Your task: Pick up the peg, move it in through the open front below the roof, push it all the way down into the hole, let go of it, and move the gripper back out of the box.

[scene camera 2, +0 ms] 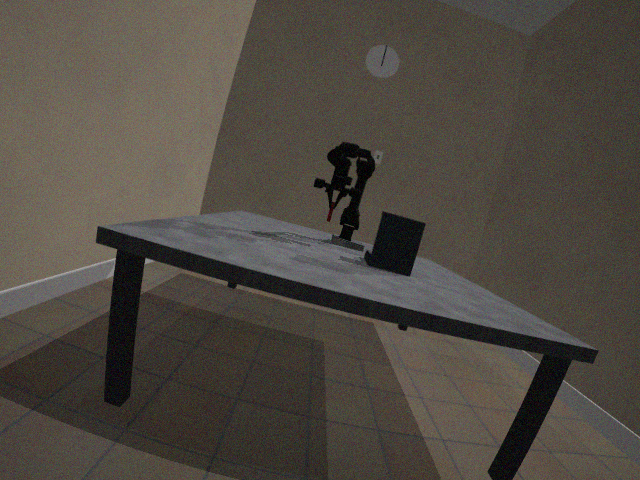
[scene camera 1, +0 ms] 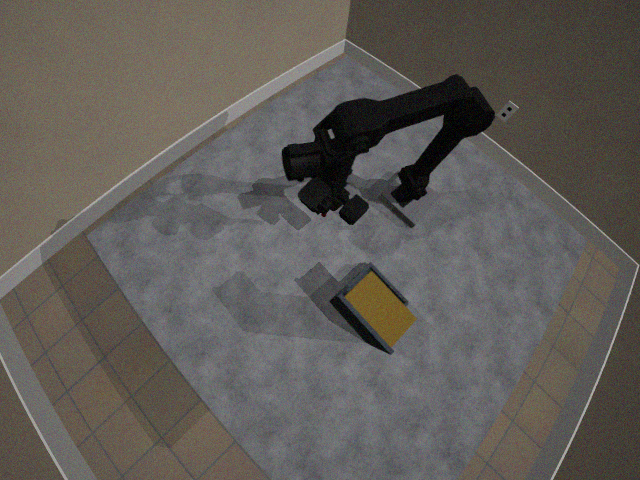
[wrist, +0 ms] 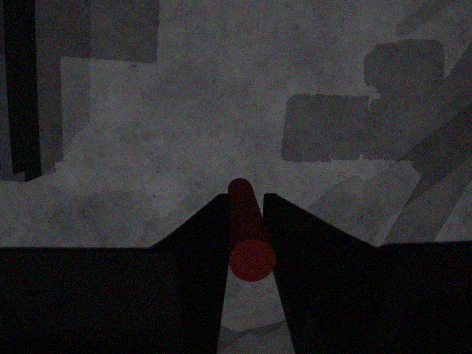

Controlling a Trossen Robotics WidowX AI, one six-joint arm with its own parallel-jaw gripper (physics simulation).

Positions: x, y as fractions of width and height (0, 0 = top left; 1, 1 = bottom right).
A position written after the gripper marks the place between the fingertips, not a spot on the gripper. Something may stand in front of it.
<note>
The gripper (wrist: 0.52, 0.58) holds a red peg, which touches nothing else. Further things: a box (wrist: 0.06, 0.41).
</note>
